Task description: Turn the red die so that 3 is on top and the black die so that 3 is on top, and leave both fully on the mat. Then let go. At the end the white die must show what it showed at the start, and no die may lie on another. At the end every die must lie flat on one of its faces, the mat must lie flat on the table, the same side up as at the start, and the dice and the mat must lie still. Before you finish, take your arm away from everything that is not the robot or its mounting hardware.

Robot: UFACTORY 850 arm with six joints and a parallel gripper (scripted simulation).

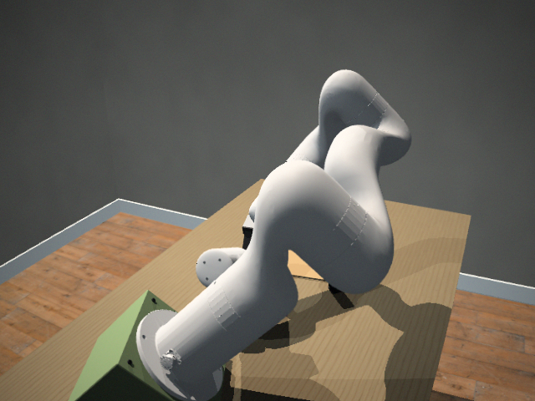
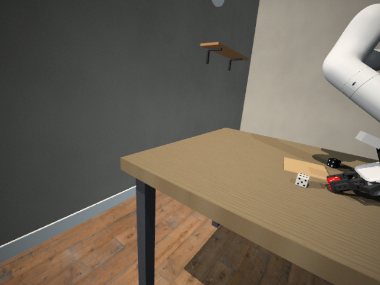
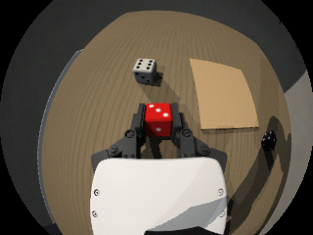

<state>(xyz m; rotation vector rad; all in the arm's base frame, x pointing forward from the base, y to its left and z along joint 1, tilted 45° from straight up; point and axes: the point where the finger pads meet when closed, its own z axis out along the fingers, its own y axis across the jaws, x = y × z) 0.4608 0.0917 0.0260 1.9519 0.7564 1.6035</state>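
My hand is 1 cm short of the red die and 1 cm above it. Also, from my hand: tan mat 12 cm to the right, 8 cm ahead, 2 cm below; then black die 23 cm to the right, 2 cm behind, 1 cm below; then white die 9 cm ahead, 3 cm to the left, 1 cm below.
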